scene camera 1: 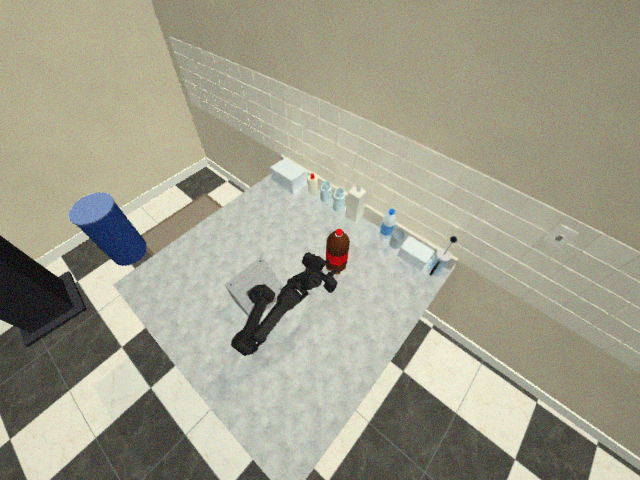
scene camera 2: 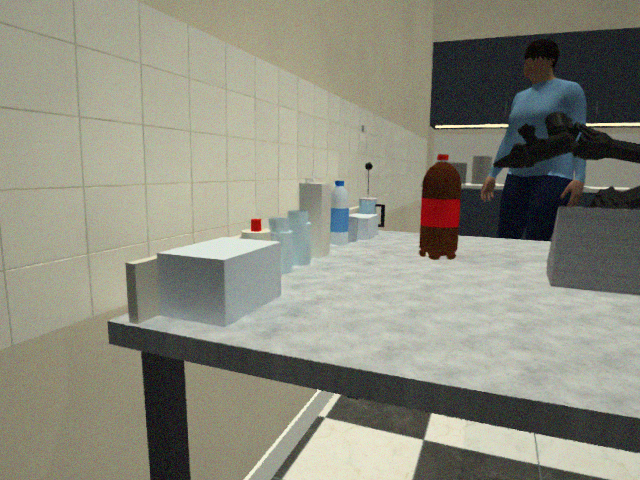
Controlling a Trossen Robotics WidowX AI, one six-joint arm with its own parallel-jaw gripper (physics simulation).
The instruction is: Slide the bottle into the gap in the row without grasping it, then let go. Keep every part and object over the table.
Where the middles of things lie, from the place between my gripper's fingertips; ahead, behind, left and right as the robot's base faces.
Labels:
My hand is 130 mm short of the brown bottle [scene camera 2: 441, 189], 100 mm to the right of it and 120 mm above it. Also, from my hand: blue-capped bottle [scene camera 2: 339, 197]: 480 mm ahead, 50 mm to the left, 160 mm below; tall white carton [scene camera 2: 314, 197]: 460 mm ahead, 270 mm to the left, 140 mm below.

